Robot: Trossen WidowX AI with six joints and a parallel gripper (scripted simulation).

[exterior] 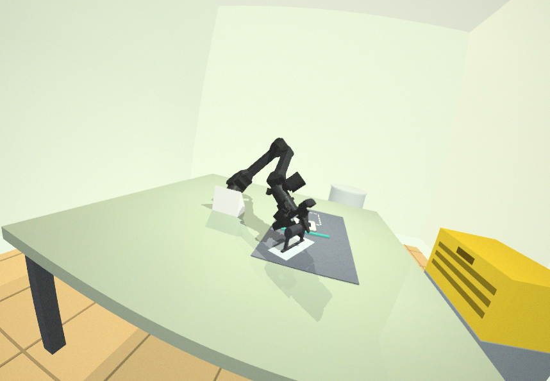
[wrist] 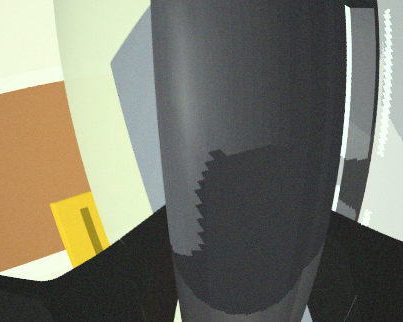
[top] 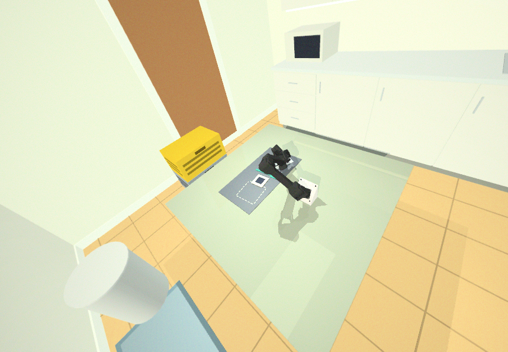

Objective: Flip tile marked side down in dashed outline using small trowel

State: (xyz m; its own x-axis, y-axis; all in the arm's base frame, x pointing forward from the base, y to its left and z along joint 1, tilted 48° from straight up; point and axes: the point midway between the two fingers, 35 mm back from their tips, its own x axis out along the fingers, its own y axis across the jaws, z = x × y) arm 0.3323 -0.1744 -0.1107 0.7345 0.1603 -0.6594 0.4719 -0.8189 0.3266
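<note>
The teal trowel is 14 cm to the left of my gripper tip, 5 cm below it and 1 cm behind it. The rest, counted from my gripper tip: white tile 23 cm to the left, 5 cm below, 1 cm ahead; then grey mat 17 cm to the left, 7 cm below, 4 cm ahead.
</note>
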